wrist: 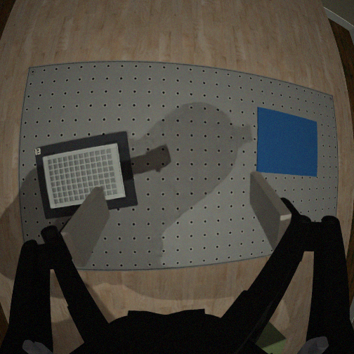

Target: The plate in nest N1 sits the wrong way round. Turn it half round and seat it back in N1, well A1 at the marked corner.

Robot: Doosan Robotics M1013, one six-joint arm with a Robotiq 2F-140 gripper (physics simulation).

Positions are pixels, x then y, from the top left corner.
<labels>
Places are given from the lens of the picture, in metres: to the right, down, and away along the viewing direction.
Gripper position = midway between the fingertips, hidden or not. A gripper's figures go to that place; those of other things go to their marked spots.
gripper (176, 195): 0.00, 0.02, 0.20
white well plate (70, 176): -0.16, 0.00, 0.33
flat blue square (286, 143): 0.23, -0.06, 0.43
The marked spots on the flat blue square and the white well plate are 0.41 m apart.
</labels>
